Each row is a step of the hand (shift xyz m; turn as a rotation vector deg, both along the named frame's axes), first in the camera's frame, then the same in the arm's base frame.
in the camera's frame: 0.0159 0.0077 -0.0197 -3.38 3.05 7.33
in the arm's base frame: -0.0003 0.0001 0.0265 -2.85 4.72 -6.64
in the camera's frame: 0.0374 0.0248 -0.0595 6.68 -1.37 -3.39
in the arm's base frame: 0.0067 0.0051 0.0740 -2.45 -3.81 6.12
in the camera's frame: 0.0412 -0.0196 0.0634 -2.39 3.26 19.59
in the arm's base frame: -0.0681 -0.0253 -0.0288 -11.61 5.85 -15.20
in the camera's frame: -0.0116 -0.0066 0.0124 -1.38 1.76 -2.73
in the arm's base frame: 0.0017 -0.0012 -0.0181 2.47 1.82 1.74
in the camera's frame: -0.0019 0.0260 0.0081 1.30 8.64 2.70
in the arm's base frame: -0.0086 0.0259 0.0003 -4.30 7.98 1.22
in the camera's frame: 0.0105 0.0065 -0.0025 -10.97 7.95 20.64
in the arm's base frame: -0.0073 0.0024 0.0100 -6.84 13.15 -19.74
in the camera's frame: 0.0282 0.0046 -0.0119 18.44 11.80 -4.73
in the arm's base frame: -0.0138 -0.0061 0.0270 -12.65 4.62 17.90
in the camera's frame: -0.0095 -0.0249 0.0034 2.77 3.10 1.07
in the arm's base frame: 0.0093 -0.0200 -0.0153 -3.30 2.12 1.73
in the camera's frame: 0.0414 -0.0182 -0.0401 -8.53 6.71 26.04
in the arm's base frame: -0.0010 -0.0347 0.0495 -11.93 11.75 -22.71
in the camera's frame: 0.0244 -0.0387 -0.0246 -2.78 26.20 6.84
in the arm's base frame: 0.0052 -0.0468 0.0219 -7.21 26.24 0.73
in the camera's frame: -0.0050 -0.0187 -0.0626 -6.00 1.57 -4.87
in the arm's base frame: 0.0479 -0.0224 0.0387 7.30 2.93 0.55
